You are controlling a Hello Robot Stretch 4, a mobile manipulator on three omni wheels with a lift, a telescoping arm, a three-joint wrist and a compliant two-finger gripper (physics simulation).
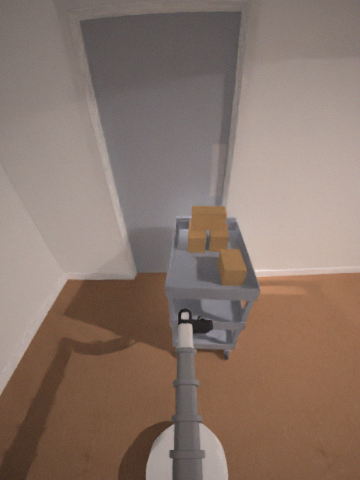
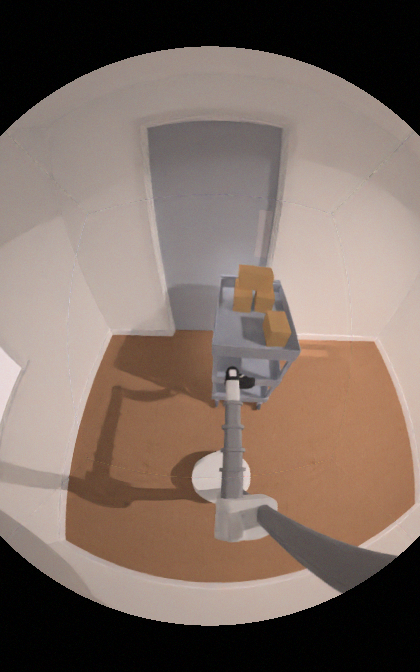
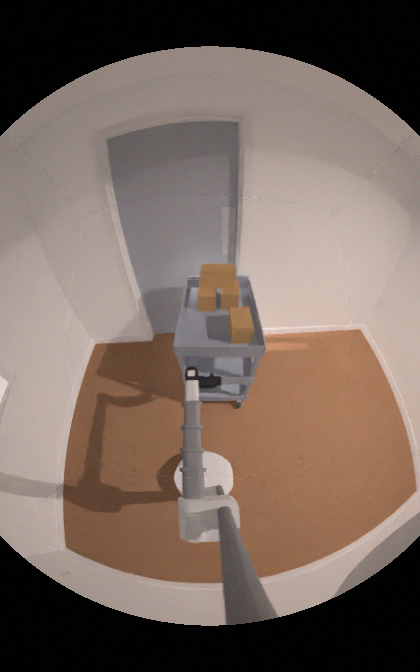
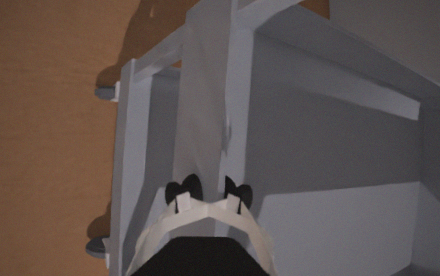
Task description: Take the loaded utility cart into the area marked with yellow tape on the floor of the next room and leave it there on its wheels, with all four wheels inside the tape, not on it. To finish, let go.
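Places are measured from the robot's base along level axes (x right, y ahead, z up), in centimetres.
Where they show: gripper, fingertip midpoint: [image 4: 208, 190].
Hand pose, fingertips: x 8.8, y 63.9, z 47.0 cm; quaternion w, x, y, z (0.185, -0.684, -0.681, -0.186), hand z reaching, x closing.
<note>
Each offset is from my fingertips to the centre of the thing.
The grey-blue utility cart [image 1: 212, 293] [image 2: 255, 352] [image 3: 220, 352] [image 4: 205, 100] stands upright, its far end by the right side of the doorway. Several orange-brown boxes sit on its top tray: a stack @(dx +7.2, dy +45.0, dz +47.3 cm) [image 1: 209, 219] [image 2: 256, 277] [image 3: 218, 274] at the far end and a single box @(dx +16.6, dy +12.8, dz +35.5 cm) [image 1: 232, 270] [image 2: 276, 328] [image 3: 241, 325] near the close right corner. My gripper [image 4: 208, 190] [image 1: 211, 326] [image 2: 252, 382] [image 3: 219, 381] is shut on the near rim of the cart's middle shelf, one finger on each side. Two near wheels [image 4: 106, 92] [image 4: 97, 246] show. The yellow tape does not show.
The door frame [image 1: 104, 145] [image 2: 154, 220] [image 3: 116, 220] surrounds a grey surface; whether it is a shut door is unclear. The cart overlaps the right jamb's foot. Wall continues right of it, and a side wall [image 1: 22, 285] runs along the left.
</note>
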